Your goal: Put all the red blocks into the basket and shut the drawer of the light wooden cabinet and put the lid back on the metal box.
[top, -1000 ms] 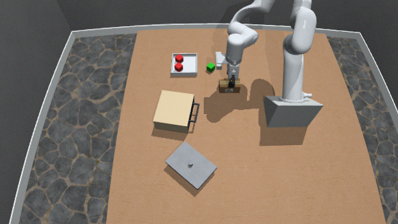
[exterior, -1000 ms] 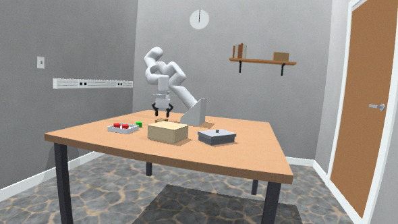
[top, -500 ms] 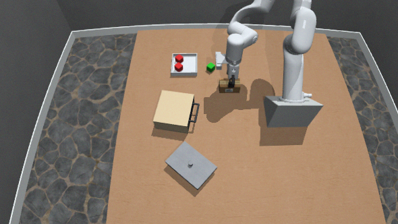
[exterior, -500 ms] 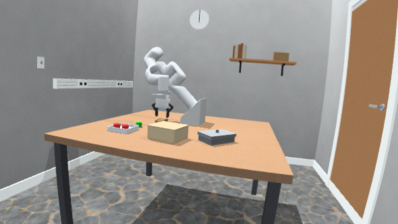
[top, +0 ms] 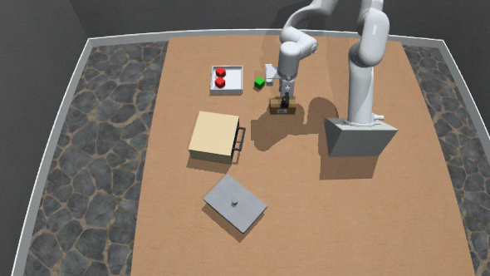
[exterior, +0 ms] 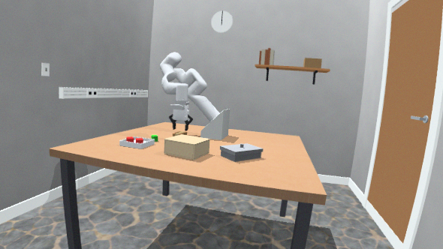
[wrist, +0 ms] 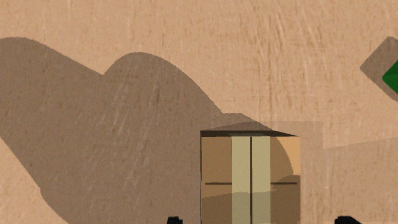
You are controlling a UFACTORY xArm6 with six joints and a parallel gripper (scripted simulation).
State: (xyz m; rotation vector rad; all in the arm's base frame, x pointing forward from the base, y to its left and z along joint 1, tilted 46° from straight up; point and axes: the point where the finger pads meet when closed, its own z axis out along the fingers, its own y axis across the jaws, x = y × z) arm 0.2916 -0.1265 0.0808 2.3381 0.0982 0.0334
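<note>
Now: the taped cardboard box 50 mm below my hand. From my hand the other things lie so: metal box (170 mm ahead, 450 mm to the left, 60 mm below); then flat lid (170 mm ahead, 450 mm to the left, 40 mm below); then white basket (250 mm ahead, 150 mm to the right, 70 mm below).
</note>
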